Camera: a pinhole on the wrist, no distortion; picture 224 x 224 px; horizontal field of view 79.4 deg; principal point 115.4 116.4 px. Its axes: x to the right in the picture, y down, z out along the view. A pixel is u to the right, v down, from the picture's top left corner.
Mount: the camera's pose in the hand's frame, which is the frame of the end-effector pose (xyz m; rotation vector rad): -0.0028 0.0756 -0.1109 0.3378 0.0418 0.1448
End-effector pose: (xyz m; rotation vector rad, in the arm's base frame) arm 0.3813 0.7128 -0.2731 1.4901 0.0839 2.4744
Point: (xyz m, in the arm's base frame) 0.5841 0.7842 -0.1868
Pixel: 106 98
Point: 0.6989 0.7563 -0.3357
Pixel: 41 105
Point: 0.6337 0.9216 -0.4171
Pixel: 20 28
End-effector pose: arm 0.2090 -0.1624 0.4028 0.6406 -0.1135 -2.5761
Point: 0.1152 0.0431 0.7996
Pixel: 58 112
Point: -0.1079 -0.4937 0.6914
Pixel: 199 192
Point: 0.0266 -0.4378 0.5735
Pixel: 208 205
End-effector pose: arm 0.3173 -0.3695 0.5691 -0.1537 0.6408 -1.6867
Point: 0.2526 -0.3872 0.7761
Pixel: 92 63
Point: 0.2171 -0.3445 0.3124
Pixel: behind the camera
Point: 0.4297 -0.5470 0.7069
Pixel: 156 144
